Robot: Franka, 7 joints.
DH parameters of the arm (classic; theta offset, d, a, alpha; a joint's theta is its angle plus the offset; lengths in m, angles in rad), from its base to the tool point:
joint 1: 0 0.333 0 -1.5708
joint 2: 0 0 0 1.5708
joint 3: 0 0.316 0.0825 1.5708
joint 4: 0 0 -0.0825 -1.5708
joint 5: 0 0.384 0 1.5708
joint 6: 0 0 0.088 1.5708
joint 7: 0 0.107 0 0
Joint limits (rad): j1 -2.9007..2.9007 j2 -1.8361..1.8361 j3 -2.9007..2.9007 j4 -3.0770..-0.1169 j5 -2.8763..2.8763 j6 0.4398..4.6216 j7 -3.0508..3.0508
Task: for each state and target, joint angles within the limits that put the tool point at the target. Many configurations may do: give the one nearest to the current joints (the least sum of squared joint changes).
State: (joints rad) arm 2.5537 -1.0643 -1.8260 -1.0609 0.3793 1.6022 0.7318
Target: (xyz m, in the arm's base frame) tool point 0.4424 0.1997 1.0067
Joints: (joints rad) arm 2.7517 -0.4980 -1.5568 -0.6221 0.4566 2.0484 0.7318
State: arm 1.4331 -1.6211 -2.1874 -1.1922 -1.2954 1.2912 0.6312
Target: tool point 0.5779 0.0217 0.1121
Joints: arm 2.1155 -1.6434 -1.7416 -1.6845 -1.1390 1.3708 0.6312
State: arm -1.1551 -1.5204 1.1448 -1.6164 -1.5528 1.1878 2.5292
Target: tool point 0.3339 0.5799 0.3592
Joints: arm -1.2249 -1.8361 1.5532 -1.5456 -1.5782 1.2429 2.5292
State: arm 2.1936 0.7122 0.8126 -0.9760 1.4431 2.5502 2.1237
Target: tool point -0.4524 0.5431 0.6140
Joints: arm 1.8333 0.3704 0.5909 -1.3874 1.4874 2.6791 2.1237
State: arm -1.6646 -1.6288 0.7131 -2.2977 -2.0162 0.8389 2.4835
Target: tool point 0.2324 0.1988 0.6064
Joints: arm -1.5070 -1.8361 0.9817 -2.5484 -1.9113 0.5518 2.4835
